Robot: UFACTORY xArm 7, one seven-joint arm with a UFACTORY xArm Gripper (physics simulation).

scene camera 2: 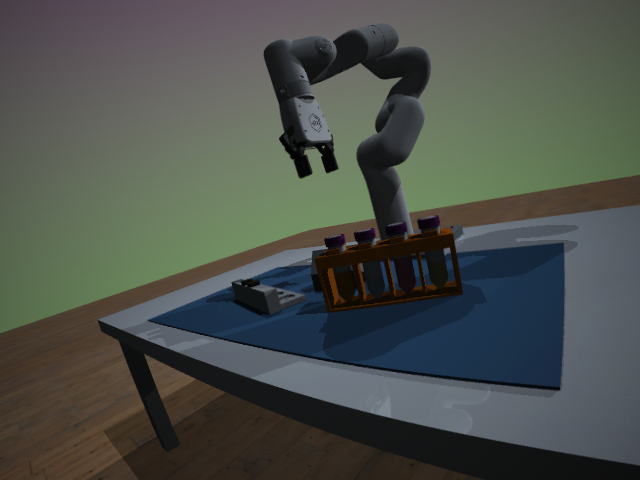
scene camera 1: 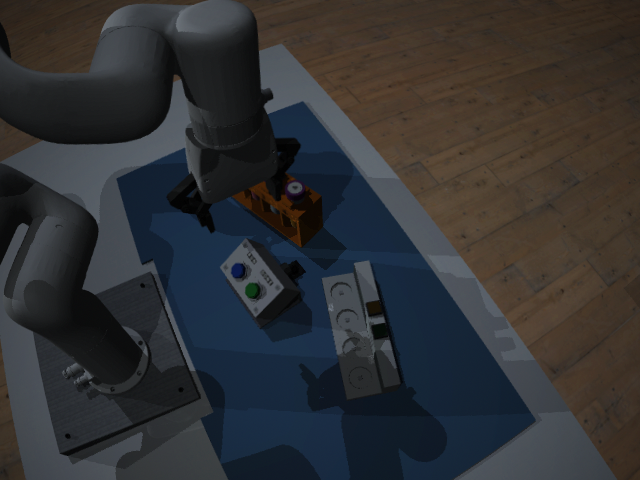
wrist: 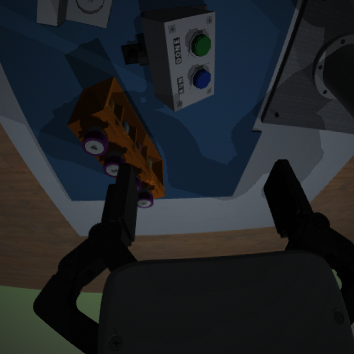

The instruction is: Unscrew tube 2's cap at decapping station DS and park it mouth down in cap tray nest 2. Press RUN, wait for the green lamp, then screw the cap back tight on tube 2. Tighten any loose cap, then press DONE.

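Pixels of known places: gripper, fingertip midpoint: [scene camera 2: 320,173] [scene camera 1: 241,208] [wrist: 203,175]; arm's base at its link origin: [scene camera 1: 116,360] [wrist: 342,66].
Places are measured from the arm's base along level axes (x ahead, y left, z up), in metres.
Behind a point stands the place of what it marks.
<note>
My gripper [scene camera 1: 242,212] @(x 0.292, y -0.035, z 0.226 m) [scene camera 2: 317,170] @(x 0.292, y -0.035, z 0.226 m) [wrist: 203,175] @(x 0.292, y -0.035, z 0.226 m) is open and empty, high above the table near the rack. The orange rack [scene camera 1: 311,221] @(x 0.424, y 0.003, z 0.037 m) [scene camera 2: 383,252] @(x 0.428, y 0.119, z 0.071 m) [wrist: 92,102] @(x 0.417, y 0.002, z 0.050 m) holds upright tubes with purple caps; one cap [scene camera 1: 295,190] @(x 0.413, y 0.029, z 0.107 m) [scene camera 2: 334,239] @(x 0.431, y 0.042, z 0.104 m) [wrist: 94,144] @(x 0.413, y 0.030, z 0.107 m) is at the end nearest the tray. My arm hides other caps in scene camera 1; I cannot read which is tube 2. The grey tray [scene camera 1: 386,364] @(x 0.360, y -0.276, z 0.030 m) [scene camera 2: 273,302] @(x 0.444, y -0.111, z 0.005 m) [wrist: 51,12] @(x 0.432, y -0.122, z 0.031 m) has several round nests, no cap visible in them. Its amber lamp [scene camera 1: 373,308] @(x 0.402, y -0.192, z 0.039 m) and green lamp [scene camera 1: 379,330] @(x 0.385, y -0.227, z 0.039 m) look dark.
The button box [scene camera 1: 239,285] @(x 0.254, y -0.029, z 0.040 m) [wrist: 189,62] @(x 0.280, y -0.036, z 0.055 m) has a blue RUN button [scene camera 1: 238,270] @(x 0.265, y -0.013, z 0.056 m) [wrist: 202,79] @(x 0.265, y -0.011, z 0.056 m) and green DONE button [scene camera 1: 252,290] @(x 0.264, y -0.057, z 0.056 m) [wrist: 202,45] @(x 0.264, y -0.056, z 0.055 m). A black block [scene camera 1: 295,269] @(x 0.357, y -0.038, z -0.006 m) [wrist: 133,53] @(x 0.354, y -0.036, z -0.006 m) sits behind it. The arm's base plate [scene camera 1: 170,361] @(x 0.084, y -0.054, z -0.006 m) [wrist: 285,107] @(x 0.093, y 0.090, z -0.005 m) is beside the blue mat [scene camera 1: 439,361] @(x 0.444, y -0.321, z -0.014 m).
</note>
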